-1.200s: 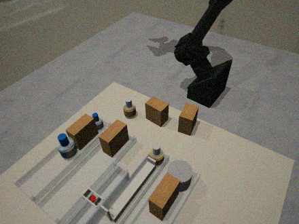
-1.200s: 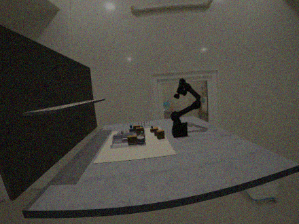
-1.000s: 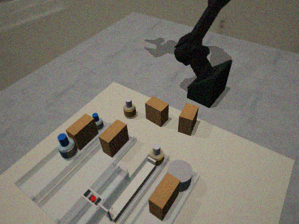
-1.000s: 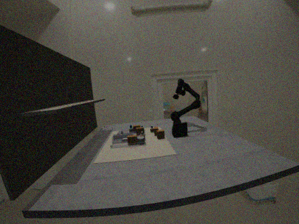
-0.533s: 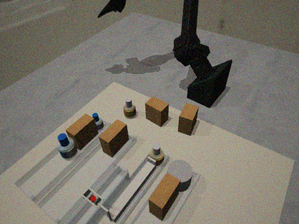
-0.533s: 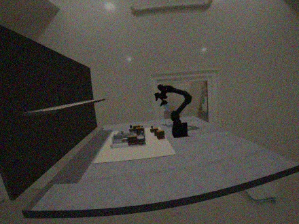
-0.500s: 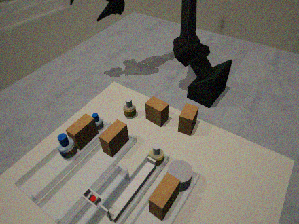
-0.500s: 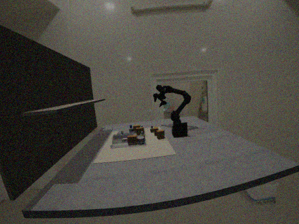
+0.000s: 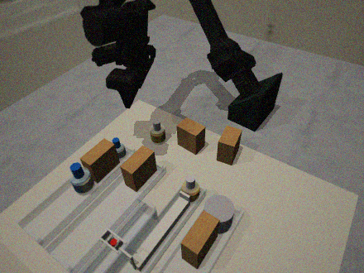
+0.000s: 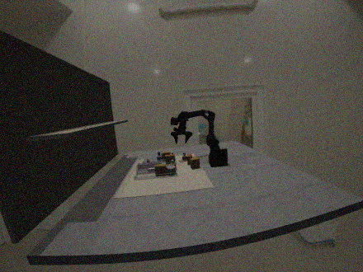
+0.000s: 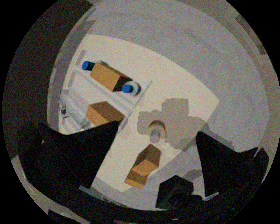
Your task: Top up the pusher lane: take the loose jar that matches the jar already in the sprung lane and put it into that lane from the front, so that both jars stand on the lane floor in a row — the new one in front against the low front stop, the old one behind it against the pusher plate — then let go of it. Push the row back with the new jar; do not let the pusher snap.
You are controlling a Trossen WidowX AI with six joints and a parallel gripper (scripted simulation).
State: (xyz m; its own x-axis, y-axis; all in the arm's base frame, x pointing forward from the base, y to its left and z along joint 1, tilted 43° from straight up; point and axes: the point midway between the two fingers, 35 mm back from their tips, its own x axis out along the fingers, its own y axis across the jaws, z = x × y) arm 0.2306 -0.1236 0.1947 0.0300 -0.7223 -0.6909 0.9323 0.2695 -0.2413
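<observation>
Now: the grey cylinder 290 mm to the left of my gripper tip, 120 mm ahead of it and 110 mm below it. Also, from my gripper tip: red button 280 mm ahead, 160 mm to the left, 70 mm below; clear lane rack 250 mm ahead, 170 mm to the left, 120 mm below.
</observation>
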